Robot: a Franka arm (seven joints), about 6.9 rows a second.
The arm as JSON. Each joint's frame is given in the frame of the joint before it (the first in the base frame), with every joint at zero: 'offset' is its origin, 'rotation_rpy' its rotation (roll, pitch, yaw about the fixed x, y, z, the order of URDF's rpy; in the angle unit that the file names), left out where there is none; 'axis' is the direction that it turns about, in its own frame. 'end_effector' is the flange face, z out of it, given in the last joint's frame.
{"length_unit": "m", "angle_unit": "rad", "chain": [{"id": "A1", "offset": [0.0, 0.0, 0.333], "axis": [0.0, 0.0, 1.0]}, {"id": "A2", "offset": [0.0, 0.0, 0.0], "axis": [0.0, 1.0, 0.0]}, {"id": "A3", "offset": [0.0, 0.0, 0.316], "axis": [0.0, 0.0, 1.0]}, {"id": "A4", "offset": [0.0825, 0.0, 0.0], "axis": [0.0, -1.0, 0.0]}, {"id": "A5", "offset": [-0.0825, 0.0, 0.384], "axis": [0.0, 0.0, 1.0]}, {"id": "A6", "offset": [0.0, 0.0, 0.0], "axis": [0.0, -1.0, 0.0]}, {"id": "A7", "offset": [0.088, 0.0, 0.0], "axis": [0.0, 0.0, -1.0]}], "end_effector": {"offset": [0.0, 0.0, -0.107], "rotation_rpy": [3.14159, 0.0, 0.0]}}
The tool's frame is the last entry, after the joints.
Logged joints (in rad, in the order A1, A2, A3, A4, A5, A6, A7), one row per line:
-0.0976, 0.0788, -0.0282, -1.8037, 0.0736, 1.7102, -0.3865
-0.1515, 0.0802, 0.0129, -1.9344, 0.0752, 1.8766, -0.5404
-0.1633, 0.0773, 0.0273, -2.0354, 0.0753, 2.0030, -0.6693
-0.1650, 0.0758, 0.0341, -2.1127, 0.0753, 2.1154, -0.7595
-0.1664, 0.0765, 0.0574, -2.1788, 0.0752, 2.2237, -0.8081
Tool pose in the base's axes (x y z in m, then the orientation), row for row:
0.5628, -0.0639, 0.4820, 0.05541, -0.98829, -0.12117, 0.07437
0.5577, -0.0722, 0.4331, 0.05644, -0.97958, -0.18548, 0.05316
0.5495, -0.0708, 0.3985, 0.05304, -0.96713, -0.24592, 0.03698
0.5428, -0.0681, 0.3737, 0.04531, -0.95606, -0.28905, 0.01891
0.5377, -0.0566, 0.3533, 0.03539, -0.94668, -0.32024, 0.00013
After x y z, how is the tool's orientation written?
As a quaternion, w x y z.
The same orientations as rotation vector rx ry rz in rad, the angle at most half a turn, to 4 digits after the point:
-2.9998, -0.3678, 0.2257
-2.9716, -0.5627, 0.1613
-2.9398, -0.7475, 0.1124
-2.9199, -0.8828, 0.0578
-2.9089, -0.9840, 0.0004

